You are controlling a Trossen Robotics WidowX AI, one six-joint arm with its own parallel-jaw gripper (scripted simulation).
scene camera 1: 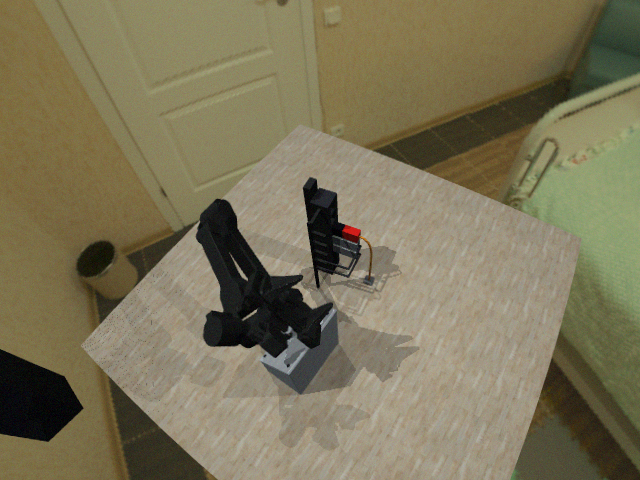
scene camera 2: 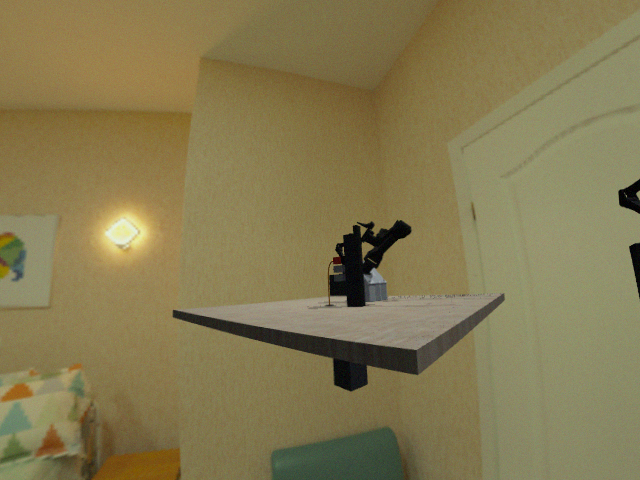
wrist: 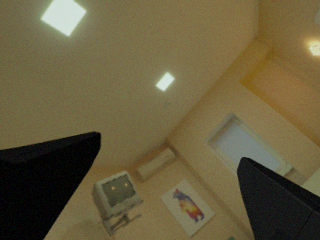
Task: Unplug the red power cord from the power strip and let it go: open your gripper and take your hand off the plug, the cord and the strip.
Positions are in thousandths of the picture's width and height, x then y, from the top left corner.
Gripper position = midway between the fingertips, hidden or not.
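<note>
Open, holding nothing: the gripper (scene camera 1: 496, 605). Also visible from the wrist: the gripper (wrist: 530, 635).
</note>
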